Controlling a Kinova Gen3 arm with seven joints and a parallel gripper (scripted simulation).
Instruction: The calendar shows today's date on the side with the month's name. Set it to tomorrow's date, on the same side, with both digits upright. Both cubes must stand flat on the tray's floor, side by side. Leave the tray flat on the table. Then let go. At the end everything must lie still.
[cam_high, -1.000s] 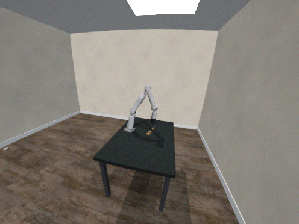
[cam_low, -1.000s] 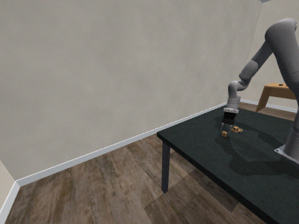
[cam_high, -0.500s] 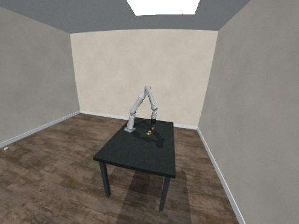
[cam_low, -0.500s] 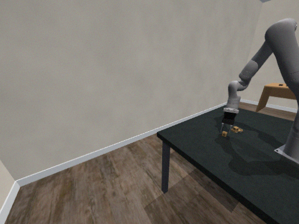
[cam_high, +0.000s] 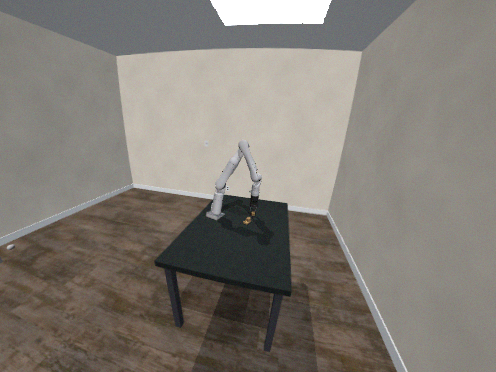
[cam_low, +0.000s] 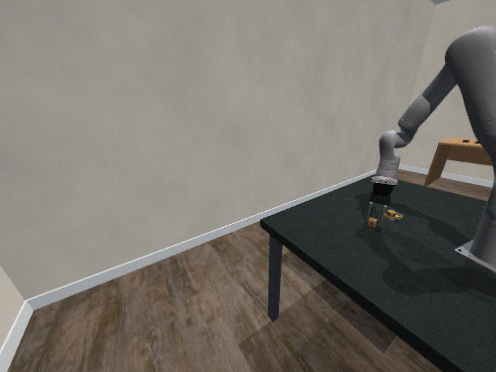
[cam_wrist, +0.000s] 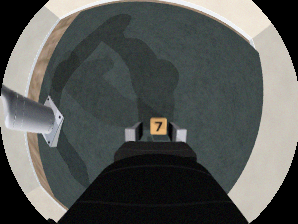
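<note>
The wooden date cube lies 5 cm below my hand.
</note>
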